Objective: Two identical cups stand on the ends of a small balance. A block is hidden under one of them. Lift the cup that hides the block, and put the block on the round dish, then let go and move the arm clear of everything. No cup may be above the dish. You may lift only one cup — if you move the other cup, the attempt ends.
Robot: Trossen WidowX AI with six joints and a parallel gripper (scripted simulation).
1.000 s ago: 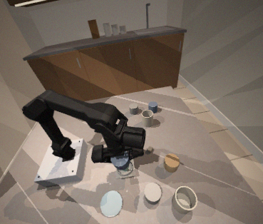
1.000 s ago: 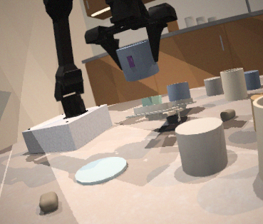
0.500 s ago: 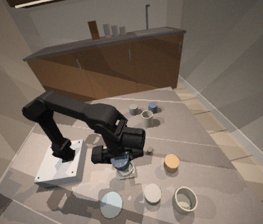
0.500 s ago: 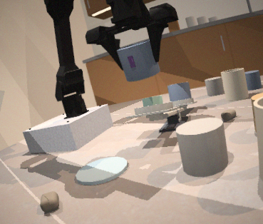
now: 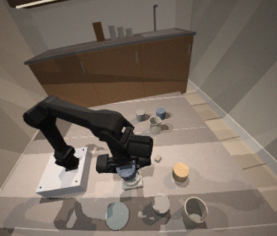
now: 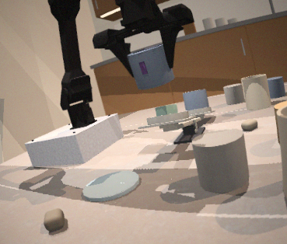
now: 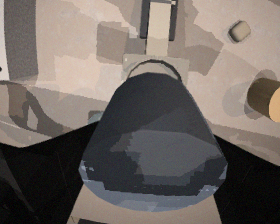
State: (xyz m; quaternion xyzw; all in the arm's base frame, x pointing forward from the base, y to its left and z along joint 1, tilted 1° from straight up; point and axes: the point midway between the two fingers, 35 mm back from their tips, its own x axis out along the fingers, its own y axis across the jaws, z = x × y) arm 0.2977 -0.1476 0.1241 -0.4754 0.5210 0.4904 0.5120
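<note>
Right now the round dish is 17 cm below my gripper tip, 10 cm to the right of it and 9 cm behind it. From my gripper tip the other things lie so: orange cylinder: 24 cm ahead, 13 cm below, 2 cm to the right; then small balance: 15 cm below, 14 cm to the left, 2 cm ahead; then balance beam: 14 cm to the left, 13 cm below, 1 cm ahead.
</note>
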